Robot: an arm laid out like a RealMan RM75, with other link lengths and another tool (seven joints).
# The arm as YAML. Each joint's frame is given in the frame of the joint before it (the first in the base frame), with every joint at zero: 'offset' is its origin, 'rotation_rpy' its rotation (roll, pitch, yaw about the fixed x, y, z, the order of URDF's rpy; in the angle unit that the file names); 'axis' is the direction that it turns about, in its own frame. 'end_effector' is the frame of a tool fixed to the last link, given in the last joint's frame.
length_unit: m
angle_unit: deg
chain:
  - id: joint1
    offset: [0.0, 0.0, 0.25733]
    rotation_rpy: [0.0, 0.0, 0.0]
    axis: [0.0, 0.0, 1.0]
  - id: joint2
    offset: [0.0, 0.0, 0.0]
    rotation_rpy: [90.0, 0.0, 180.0]
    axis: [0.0, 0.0, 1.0]
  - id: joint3
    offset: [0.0, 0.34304, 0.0]
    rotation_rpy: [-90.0, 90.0, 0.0]
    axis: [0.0, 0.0, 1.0]
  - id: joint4
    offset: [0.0, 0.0, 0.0]
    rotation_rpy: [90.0, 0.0, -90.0]
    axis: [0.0, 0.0, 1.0]
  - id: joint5
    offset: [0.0, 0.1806, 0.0]
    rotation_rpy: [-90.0, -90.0, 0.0]
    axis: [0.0, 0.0, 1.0]
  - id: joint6
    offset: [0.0, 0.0, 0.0]
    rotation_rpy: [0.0, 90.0, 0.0]
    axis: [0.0, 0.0, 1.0]
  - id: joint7
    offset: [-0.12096, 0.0, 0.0]
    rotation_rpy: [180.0, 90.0, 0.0]
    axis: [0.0, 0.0, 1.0]
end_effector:
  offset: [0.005, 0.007, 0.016]
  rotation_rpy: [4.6, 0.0, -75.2]
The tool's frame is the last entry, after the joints.
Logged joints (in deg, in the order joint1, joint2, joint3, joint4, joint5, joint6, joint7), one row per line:
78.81, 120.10, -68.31, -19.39, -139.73, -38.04, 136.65
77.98, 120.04, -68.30, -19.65, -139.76, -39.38, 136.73
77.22, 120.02, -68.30, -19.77, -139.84, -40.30, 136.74
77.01, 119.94, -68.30, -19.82, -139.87, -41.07, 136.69
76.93, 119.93, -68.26, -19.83, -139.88, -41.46, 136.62
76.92, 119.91, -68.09, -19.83, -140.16, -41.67, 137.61
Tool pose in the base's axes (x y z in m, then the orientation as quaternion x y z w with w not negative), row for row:
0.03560, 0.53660, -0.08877, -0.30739, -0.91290, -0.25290, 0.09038
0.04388, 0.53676, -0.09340, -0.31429, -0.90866, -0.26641, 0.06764
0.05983, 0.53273, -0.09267, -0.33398, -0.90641, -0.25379, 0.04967
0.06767, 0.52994, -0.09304, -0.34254, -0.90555, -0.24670, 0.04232
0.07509, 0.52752, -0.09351, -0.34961, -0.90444, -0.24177, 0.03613
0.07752, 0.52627, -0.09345, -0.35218, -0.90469, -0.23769, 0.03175
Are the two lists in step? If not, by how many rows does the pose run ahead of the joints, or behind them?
The pose runs 2 rows behind the joints: the pose in row i belongs to the joints in row i - 2.
